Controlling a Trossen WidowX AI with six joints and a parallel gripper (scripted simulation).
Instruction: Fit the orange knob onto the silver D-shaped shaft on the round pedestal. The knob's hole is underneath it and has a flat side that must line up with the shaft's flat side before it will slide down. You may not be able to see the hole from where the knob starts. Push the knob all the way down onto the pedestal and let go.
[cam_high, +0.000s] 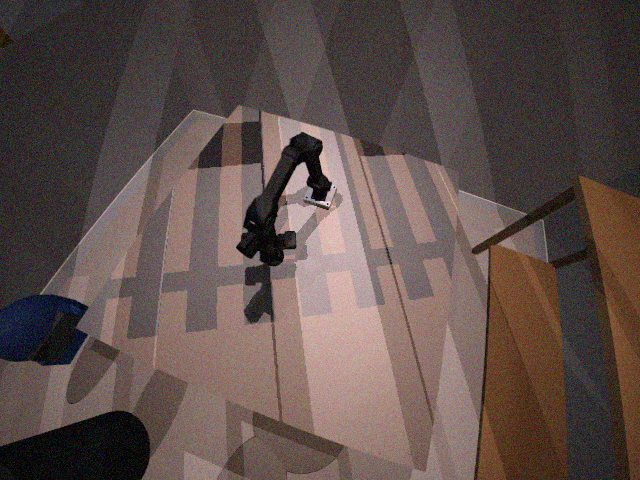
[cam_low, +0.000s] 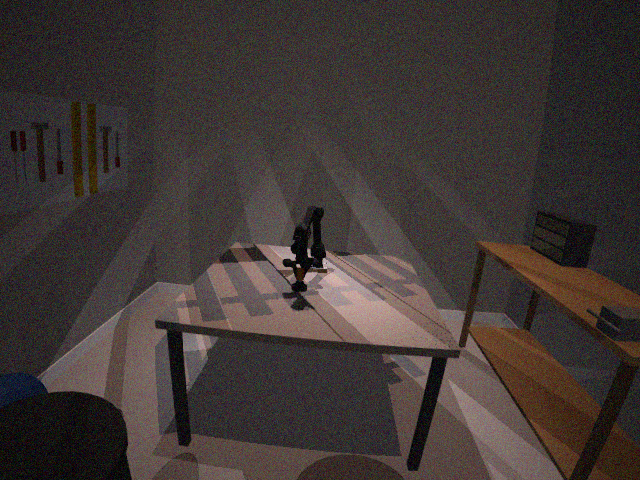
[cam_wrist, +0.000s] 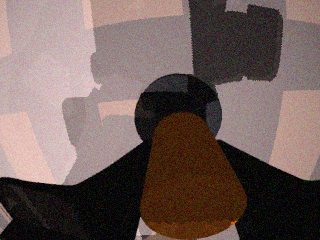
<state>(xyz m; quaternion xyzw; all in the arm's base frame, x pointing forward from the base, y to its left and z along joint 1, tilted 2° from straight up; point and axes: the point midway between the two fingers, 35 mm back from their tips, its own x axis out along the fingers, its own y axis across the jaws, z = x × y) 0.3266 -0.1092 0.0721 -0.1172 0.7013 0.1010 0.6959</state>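
Now: gripper tip 40 mm above the round dark pedestal. From my gripper tip the other things lie so: orange knob 30 mm above.
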